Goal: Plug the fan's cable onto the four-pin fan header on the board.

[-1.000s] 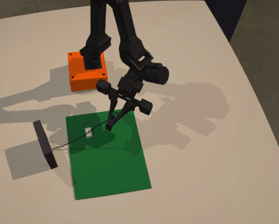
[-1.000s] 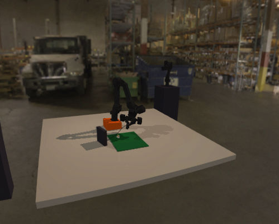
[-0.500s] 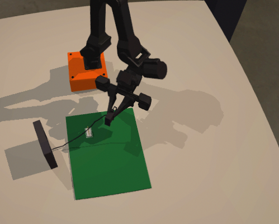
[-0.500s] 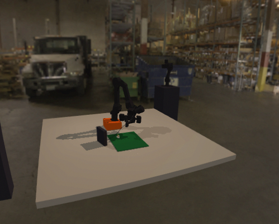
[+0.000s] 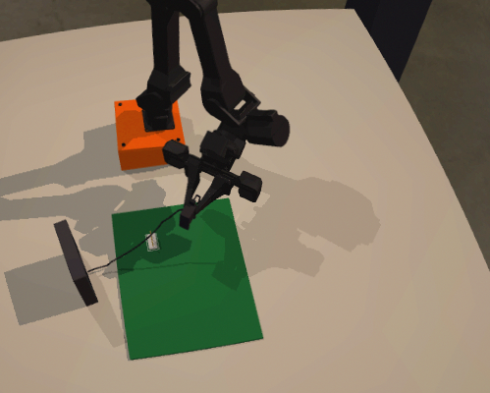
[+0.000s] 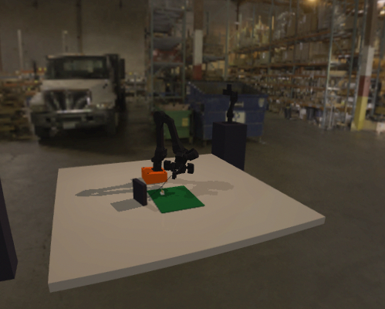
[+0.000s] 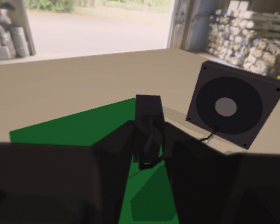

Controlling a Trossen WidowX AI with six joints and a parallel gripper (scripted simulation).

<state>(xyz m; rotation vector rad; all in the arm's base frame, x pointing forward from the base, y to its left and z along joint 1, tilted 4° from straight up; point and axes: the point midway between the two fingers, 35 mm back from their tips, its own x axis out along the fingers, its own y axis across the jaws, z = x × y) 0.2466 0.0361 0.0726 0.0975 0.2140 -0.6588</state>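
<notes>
Right now my gripper tip is 1 cm short of the black plug and 1 cm above it. From my gripper tip the other things lie so: black fan: 3 cm ahead, 21 cm to the right, 7 cm below; then green board: 6 cm ahead, 3 cm to the right, 14 cm below; then white four-pin fan header: 2 cm behind, 7 cm to the right, 13 cm below.
</notes>
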